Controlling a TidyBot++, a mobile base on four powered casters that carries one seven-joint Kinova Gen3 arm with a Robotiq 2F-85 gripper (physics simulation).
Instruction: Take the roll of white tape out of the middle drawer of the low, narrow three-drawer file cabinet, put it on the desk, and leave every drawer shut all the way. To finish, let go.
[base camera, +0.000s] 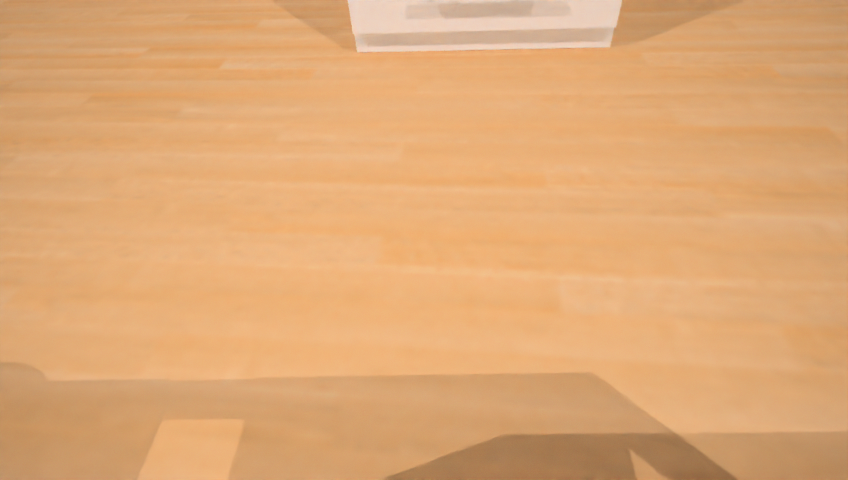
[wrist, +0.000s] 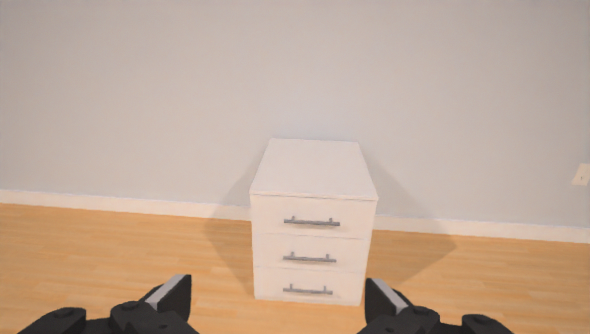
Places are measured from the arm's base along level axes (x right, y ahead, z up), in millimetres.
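Pixels of known places: gripper, between the fingertips: (wrist: 278, 296).
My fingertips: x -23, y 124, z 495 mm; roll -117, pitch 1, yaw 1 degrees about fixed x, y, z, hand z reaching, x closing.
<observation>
For each thing: its middle in the pictures, then the offset to it from my fingertips. Level surfaces: height alone.
- low white three-drawer file cabinet, middle of its body: (wrist: 310, 215) dx +103, dy +1025, dz -632 mm
- wood floor, height of its surface: dz -892 mm
- wall outlet, middle of its body: (wrist: 583, 174) dx +1463, dy +1211, dz -492 mm
The low white three-drawer file cabinet (base camera: 484, 36) (wrist: 314, 170) stands against the wall, a little right of centre in the wrist view; the lower part of its front shows at the top of the base camera view. Its top drawer (wrist: 270, 215), middle drawer (wrist: 267, 250) and bottom drawer (wrist: 267, 287) look shut, each with a grey bar handle. My gripper (wrist: 278, 296) is open, with nothing between its fingers, and is some distance in front of the cabinet. The white tape and the desk do not show in either view.
A wood floor (base camera: 416, 237) (wrist: 125, 250) lies in front of the cabinet, with shadows across its near part in the base camera view. A grey wall (wrist: 150, 100) with a white baseboard (wrist: 125, 204) is behind the cabinet. A wall outlet (wrist: 581, 174) is at the far right.
</observation>
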